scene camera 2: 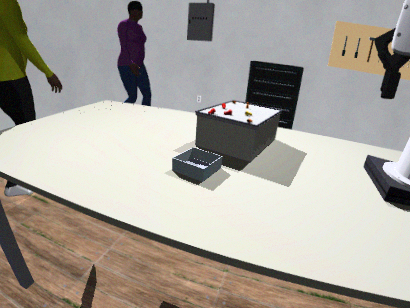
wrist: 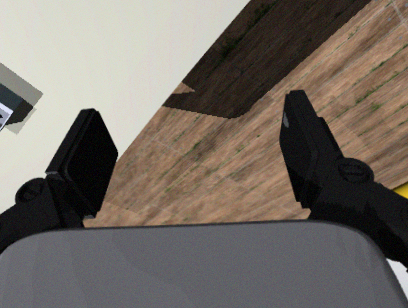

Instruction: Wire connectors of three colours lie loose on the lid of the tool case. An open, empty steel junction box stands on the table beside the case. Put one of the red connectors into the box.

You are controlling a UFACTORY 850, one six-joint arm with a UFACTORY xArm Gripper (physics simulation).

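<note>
Three red connectors [scene camera 2: 223,106] [scene camera 2: 212,111] [scene camera 2: 228,112] lie apart on the white lid [scene camera 2: 262,112] of the grey tool case [scene camera 2: 220,137]. A yellow connector [scene camera 2: 248,113] and several orange-brown connectors [scene camera 2: 247,105] [scene camera 2: 249,121] [scene camera 2: 234,102] lie there too. The open steel junction box [scene camera 2: 184,171] stands on the table in front of the case, a little to its left. My gripper [scene camera 2: 388,95] [wrist: 192,123] is open and empty. It hangs high at the right, well away from the case and box. In the wrist view table and floor show beyond the fingers; no connector can be made out.
The pale table [scene camera 2: 125,165] [wrist: 110,55] has its edge below my gripper in the wrist view. A dark corner [wrist: 12,100] at that view's left is too cropped to identify. The robot base [scene camera 2: 382,182] stands at the right. A black rack [scene camera 2: 275,64] and two people [scene camera 2: 132,47] [scene camera 2: 12,45] are behind the table.
</note>
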